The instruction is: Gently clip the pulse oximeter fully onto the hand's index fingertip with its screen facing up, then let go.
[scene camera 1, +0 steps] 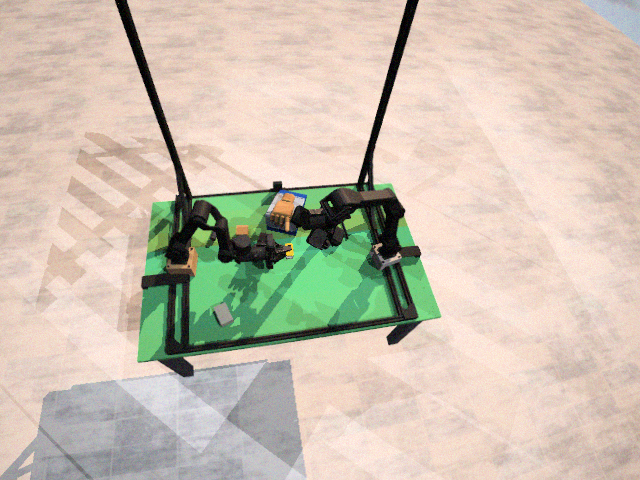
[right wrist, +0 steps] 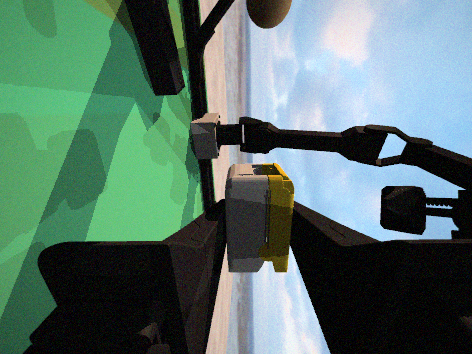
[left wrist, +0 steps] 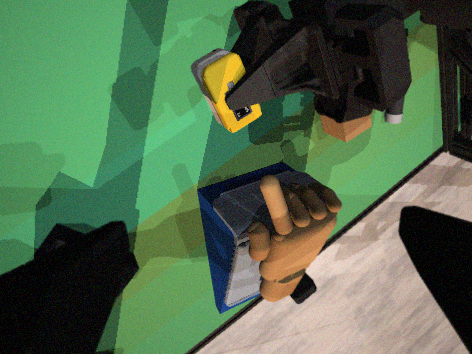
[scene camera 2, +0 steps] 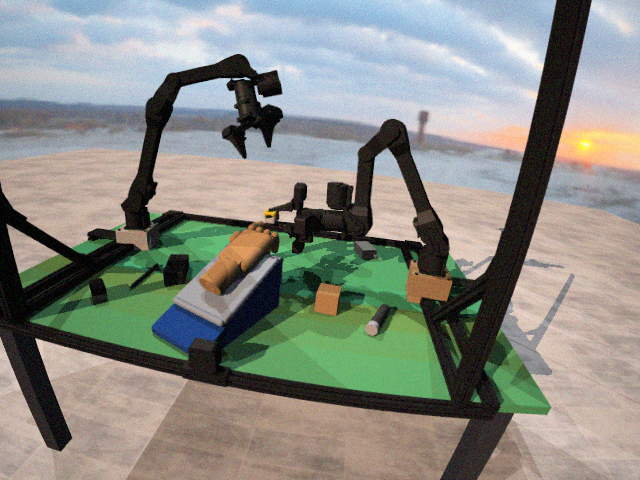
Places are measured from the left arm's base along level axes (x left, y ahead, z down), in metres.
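Pixels of known places: left gripper, fingertip midpoint: [scene camera 1: 307, 232] [right wrist: 445, 207] [left wrist: 264, 227] [scene camera 2: 256, 153]; right gripper, fingertip midpoint: [scene camera 1: 291, 250] [right wrist: 255, 205] [left wrist: 218, 99] [scene camera 2: 268, 215]; left arm's base, origin of the base link: [scene camera 1: 387, 251] [right wrist: 218, 135] [scene camera 2: 137, 226]; right arm's base, origin of the base link: [scene camera 1: 180, 257] [scene camera 2: 430, 270].
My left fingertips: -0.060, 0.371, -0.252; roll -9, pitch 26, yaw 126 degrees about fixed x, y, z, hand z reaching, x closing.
Observation:
Ahead of a thing's pixels: the offset from my left fingertips to its top centre, as dx, dy, dz.
The yellow-and-grey pulse oximeter @(-0.039, +0.052, +0.146) [scene camera 1: 289, 251] [scene camera 2: 270, 216] [left wrist: 219, 80] [right wrist: 280, 215] is held above the table, yellow half and dark screen up. My right gripper [right wrist: 255, 205] is shut on it, one finger on the yellow top, the other on the grey underside. The tan hand [scene camera 1: 283, 209] [scene camera 2: 250, 250] [left wrist: 295, 250] lies on a blue-and-grey wedge [scene camera 2: 253, 312] [left wrist: 214, 260]. Its extended index finger [left wrist: 275, 200] points toward the oximeter in the left wrist view, with a gap between them. My left gripper [scene camera 2: 256, 151] [left wrist: 264, 227] is open and empty, high above the table.
An orange cube @(-0.264, +0.193, +0.261) [scene camera 1: 241, 229] [scene camera 2: 327, 299] [left wrist: 347, 130] and a grey cylinder @(-0.324, +0.299, +0.283) [scene camera 2: 377, 320] lie right of the wedge in scene camera 2. A grey block @(+0.076, +0.365, +0.281) [scene camera 1: 223, 314] [scene camera 2: 364, 249] lies farther off. Black blocks @(-0.133, -0.189, +0.276) [scene camera 2: 176, 269] @(-0.260, -0.339, +0.278) [scene camera 2: 98, 290] and a dark stick @(-0.160, -0.269, +0.302) [scene camera 2: 144, 276] lie left of the wedge there.

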